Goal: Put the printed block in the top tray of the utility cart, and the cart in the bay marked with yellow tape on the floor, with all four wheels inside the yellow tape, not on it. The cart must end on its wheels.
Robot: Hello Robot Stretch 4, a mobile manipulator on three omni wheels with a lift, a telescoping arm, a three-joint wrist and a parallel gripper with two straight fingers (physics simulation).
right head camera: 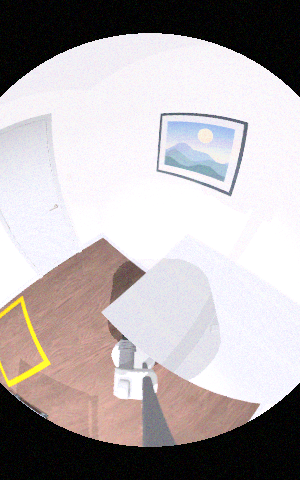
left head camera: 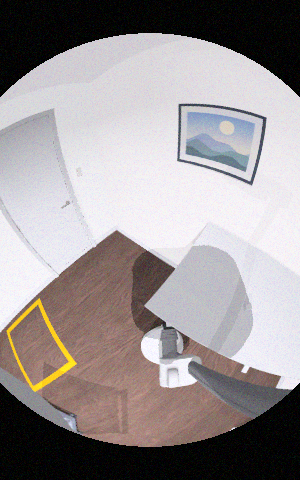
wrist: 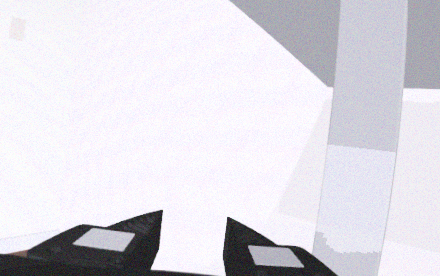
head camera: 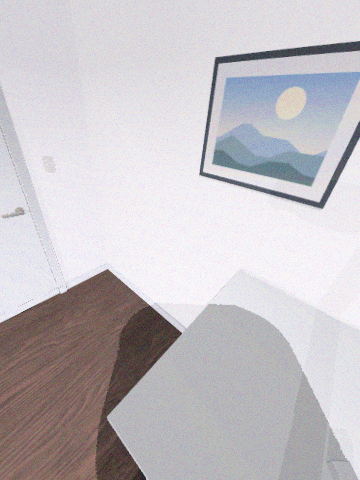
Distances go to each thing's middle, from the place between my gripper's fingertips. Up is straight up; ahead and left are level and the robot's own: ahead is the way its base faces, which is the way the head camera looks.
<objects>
My gripper is now 85 cm below the framed picture (head camera: 276, 119), 50 cm short of it and 25 cm to the left of it.
</objects>
